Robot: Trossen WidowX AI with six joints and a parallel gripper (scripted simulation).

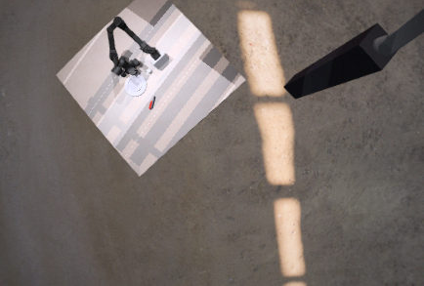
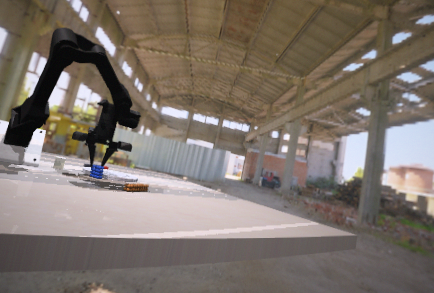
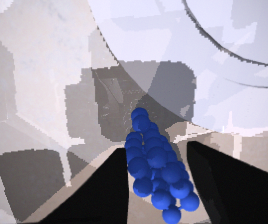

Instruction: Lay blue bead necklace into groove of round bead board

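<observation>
Now: the round white bead board 80 mm ahead of my gripper tip, 80 mm to the left of it and 20 mm below it. Also, from my gripper tip: small white block (100 mm behind, 90 mm to the left, 10 mm below); then red pen-like object (100 mm ahead, 310 mm to the left, 30 mm below).
</observation>
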